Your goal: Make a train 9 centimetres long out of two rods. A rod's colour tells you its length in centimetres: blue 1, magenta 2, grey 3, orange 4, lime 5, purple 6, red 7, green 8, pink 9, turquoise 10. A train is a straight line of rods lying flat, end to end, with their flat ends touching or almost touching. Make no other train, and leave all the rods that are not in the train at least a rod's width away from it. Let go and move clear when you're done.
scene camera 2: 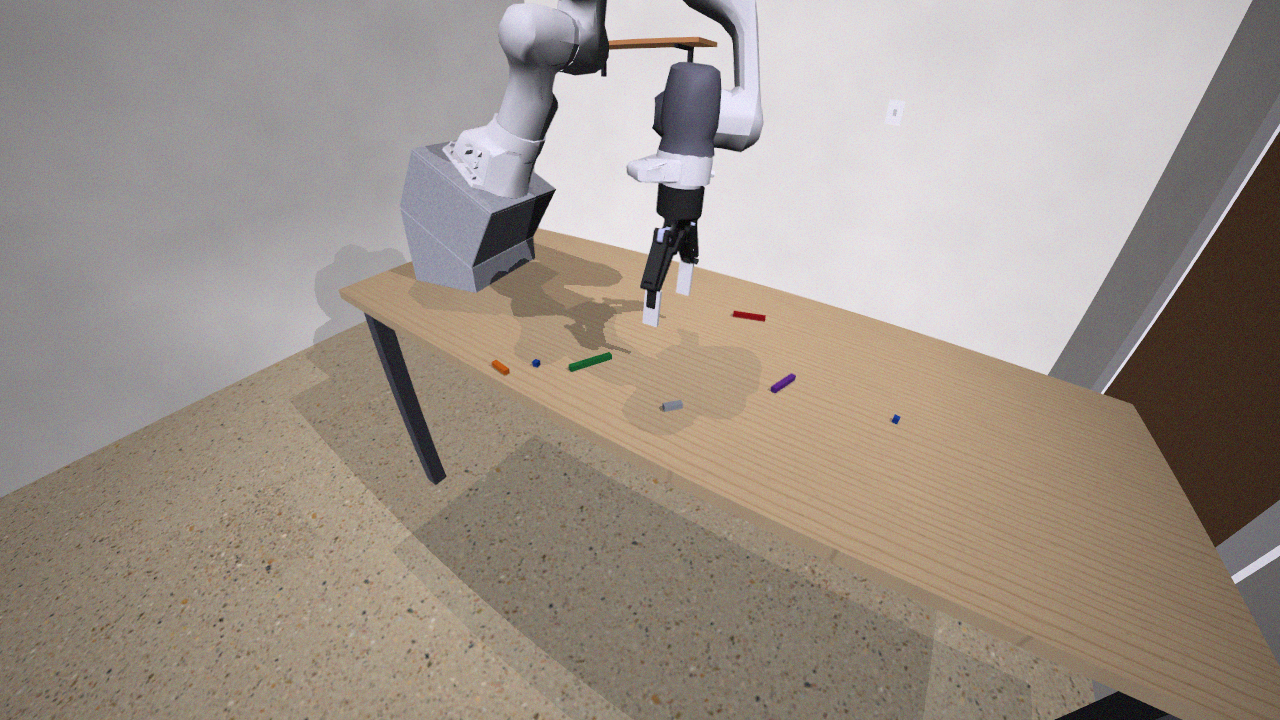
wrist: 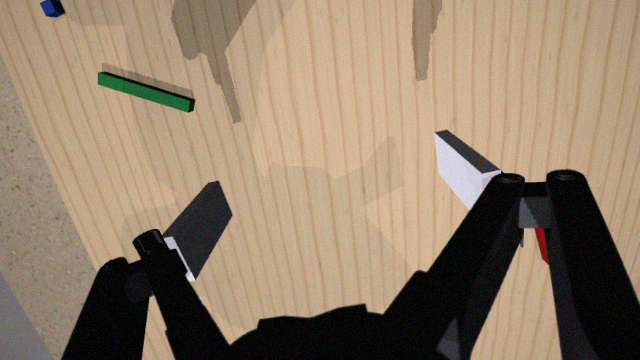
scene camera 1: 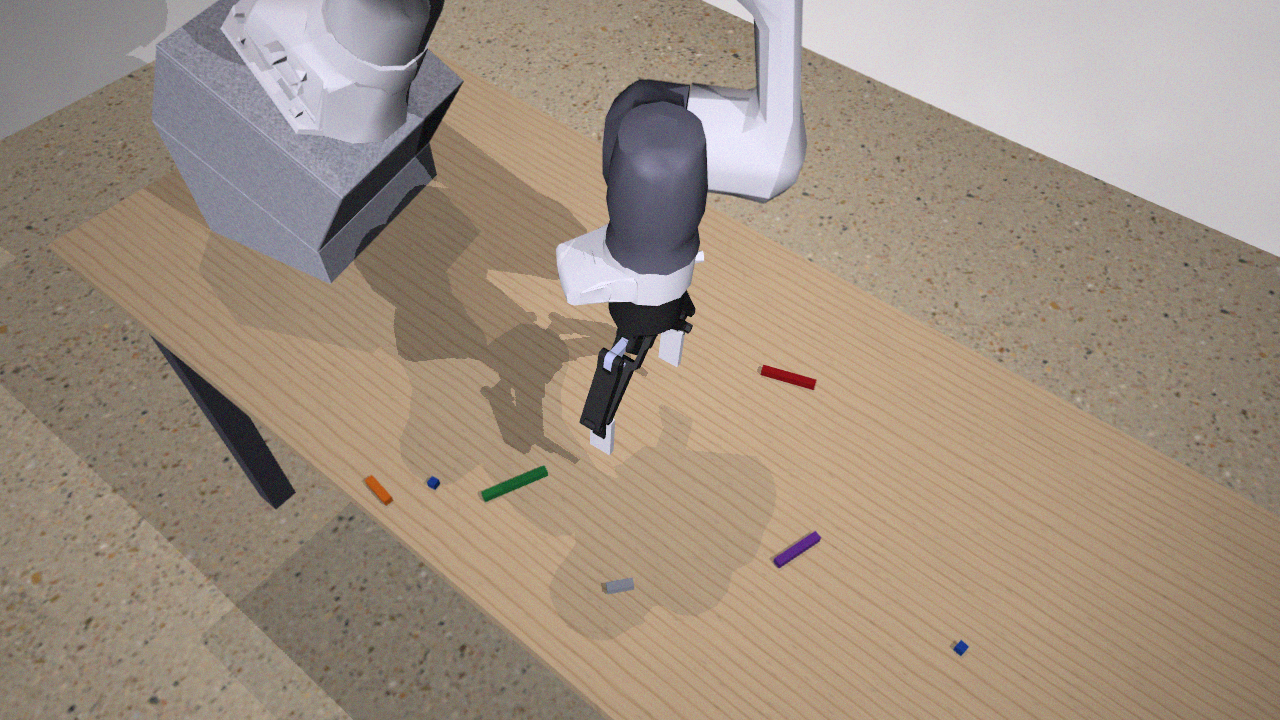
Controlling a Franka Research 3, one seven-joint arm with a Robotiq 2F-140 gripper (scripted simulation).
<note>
I see my gripper [scene camera 1: 636, 402] and a green rod [scene camera 1: 491, 493].
The green rod also shows in the wrist view [wrist: 106, 79]. My gripper is seen too in scene camera 2 [scene camera 2: 667, 307] and in the wrist view [wrist: 326, 176].
</note>
